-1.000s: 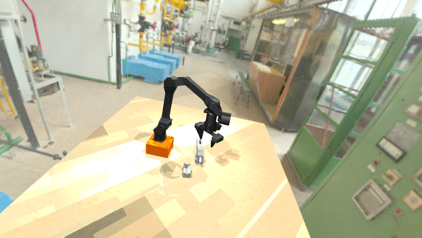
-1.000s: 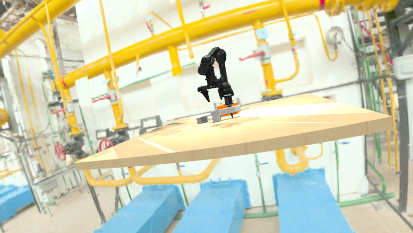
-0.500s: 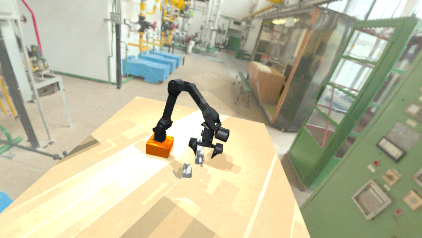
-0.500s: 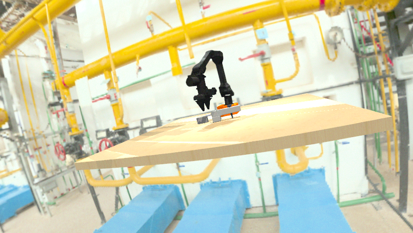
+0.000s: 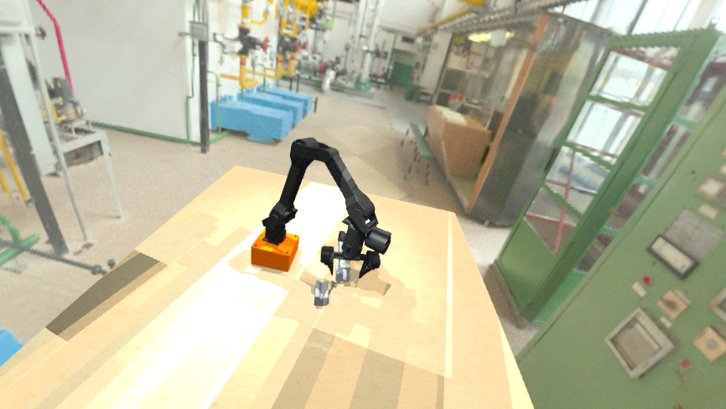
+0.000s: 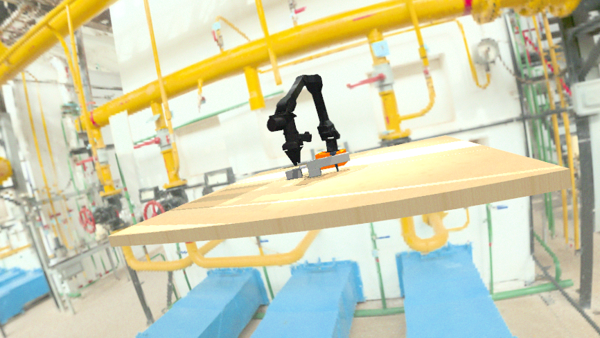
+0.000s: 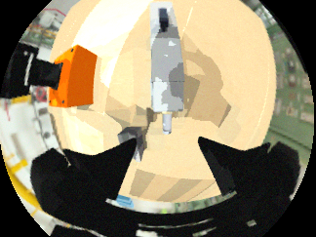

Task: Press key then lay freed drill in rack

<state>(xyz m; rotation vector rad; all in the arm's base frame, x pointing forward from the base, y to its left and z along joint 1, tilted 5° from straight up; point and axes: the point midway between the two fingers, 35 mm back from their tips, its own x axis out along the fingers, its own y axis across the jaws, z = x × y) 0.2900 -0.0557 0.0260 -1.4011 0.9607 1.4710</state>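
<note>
Now: gripper tip 6 cm to the right of the pale drill, 2 cm past it and 2 cm above it. From my gripper tip the other things lie so: grey rack: 6 cm to the right, 6 cm behind, 5 cm below.
</note>
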